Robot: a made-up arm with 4 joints.
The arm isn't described. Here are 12 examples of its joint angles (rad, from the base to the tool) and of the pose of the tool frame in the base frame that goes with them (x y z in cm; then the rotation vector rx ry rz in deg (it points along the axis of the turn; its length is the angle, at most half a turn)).
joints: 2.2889 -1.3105 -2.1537 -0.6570
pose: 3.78 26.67 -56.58 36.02 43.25 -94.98
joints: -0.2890 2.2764 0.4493 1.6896
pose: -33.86 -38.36 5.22 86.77 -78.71 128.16
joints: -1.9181 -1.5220 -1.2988 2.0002
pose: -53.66 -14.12 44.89 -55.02 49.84 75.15
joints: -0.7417 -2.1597 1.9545 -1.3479
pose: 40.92 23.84 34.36 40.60 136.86 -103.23
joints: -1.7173 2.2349 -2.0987 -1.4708
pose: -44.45 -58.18 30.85 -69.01 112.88 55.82
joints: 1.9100 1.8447 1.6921 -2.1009
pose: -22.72 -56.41 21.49 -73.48 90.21 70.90
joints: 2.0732 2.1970 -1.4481 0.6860
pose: 46.16 -33.22 26.79 -119.58 -112.74 28.39
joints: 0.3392 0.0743 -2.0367 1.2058
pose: 42.48 17.14 41.30 86.71 -26.66 -80.71
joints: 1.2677 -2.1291 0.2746 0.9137
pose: 2.66 -48.24 -46.49 -113.11 28.65 -48.31
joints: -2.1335 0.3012 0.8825 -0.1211
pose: 30.50 12.76 37.91 -43.53 -113.17 -46.32
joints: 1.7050 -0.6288 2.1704 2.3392
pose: -33.78 16.42 -16.77 32.73 16.78 113.25
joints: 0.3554 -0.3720 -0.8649 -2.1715
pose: 9.48 51.85 47.81 57.43 123.11 32.95
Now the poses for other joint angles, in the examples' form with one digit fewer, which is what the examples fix.
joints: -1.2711 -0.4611 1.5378 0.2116
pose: 28.8 -6.1 26.9 -65.9 -46.7 -63.7
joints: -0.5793 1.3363 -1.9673 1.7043
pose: -10.7 6.9 48.5 95.8 -23.5 -7.6
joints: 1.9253 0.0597 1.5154 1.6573
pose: -31.7 30.7 -3.7 21.7 9.7 84.2
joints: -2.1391 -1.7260 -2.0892 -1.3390
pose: -67.5 26.0 40.7 49.4 -128.2 108.2
